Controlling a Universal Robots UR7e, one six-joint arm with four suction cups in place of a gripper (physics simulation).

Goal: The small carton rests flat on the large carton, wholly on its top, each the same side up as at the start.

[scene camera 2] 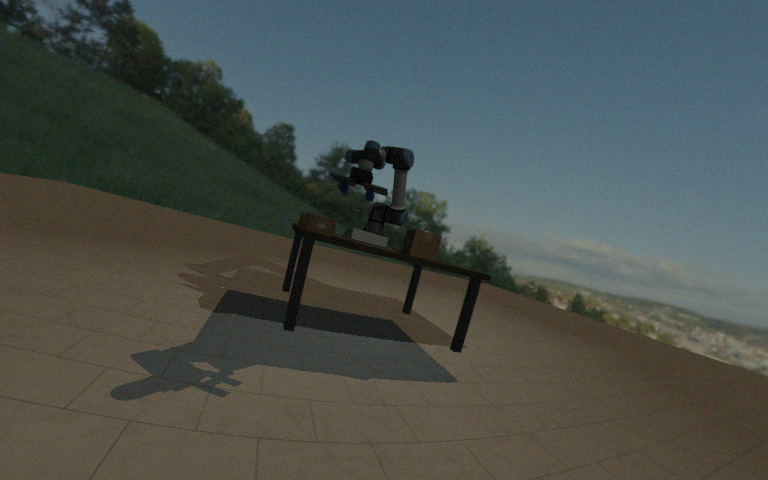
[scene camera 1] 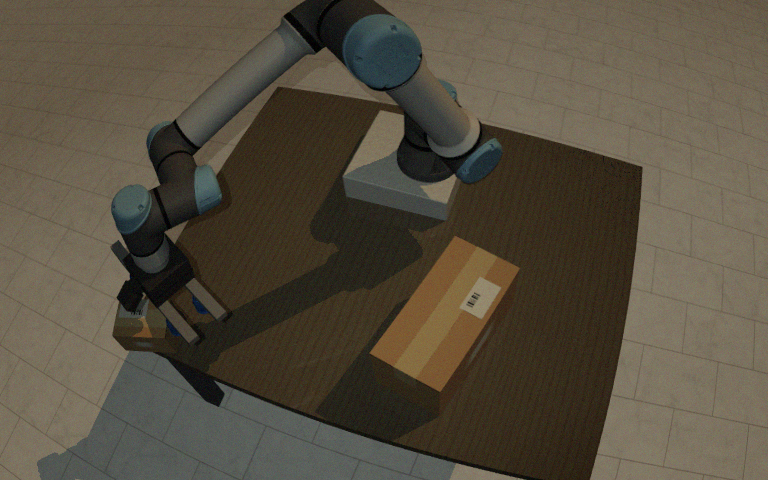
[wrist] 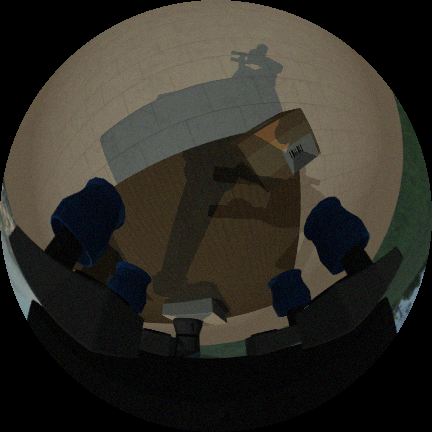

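The small carton, brown with a tape strip and a white barcode label, sits at the table's left front corner. It is partly hidden by my gripper in scene camera 1. The large carton, orange-brown with a pale tape strip and a white barcode label on top, stands on the right half of the table, apart from the small one. Nothing rests on its top. My gripper is open, its four blue suction cups holding nothing. It hangs well above the table, beside and higher than the small carton.
The dark wooden table stands on a tiled floor. The arm's pale base block is at the back, behind the large carton in scene camera 1. The arm's shadow crosses the table top.
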